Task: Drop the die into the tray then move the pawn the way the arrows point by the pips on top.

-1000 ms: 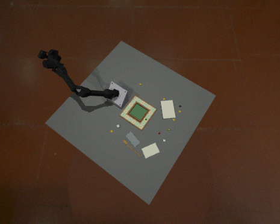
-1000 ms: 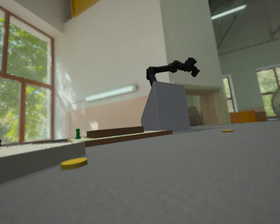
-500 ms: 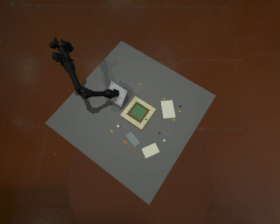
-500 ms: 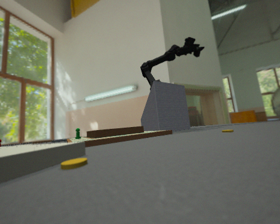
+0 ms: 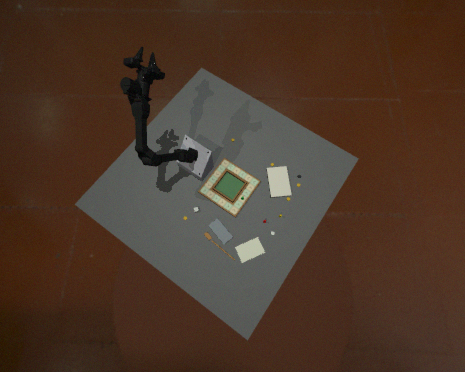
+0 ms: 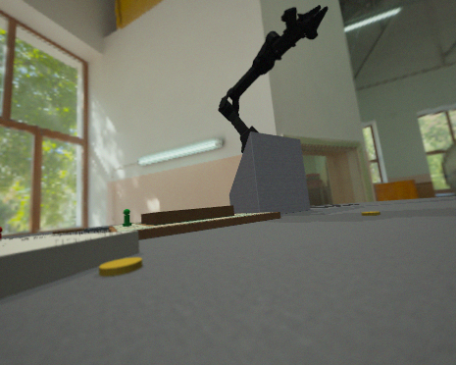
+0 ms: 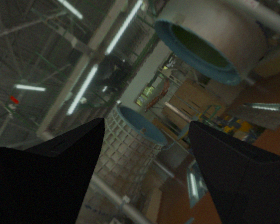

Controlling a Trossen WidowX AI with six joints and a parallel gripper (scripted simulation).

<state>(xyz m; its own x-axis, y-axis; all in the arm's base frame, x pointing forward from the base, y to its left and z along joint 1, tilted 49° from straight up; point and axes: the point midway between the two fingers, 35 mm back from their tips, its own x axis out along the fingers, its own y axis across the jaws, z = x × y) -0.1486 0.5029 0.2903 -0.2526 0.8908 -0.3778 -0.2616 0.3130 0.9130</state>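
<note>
Right now my gripper tip is 70 cm above the white die, 41 cm to the left of it and 40 cm short of it. The rest, counted from my gripper tip: green dice tray (70 cm below, 50 cm ahead, 18 cm to the right); grey block (71 cm below, 59 cm ahead, 46 cm to the right); green pawn (68 cm below, 61 cm ahead, 21 cm to the right).
</note>
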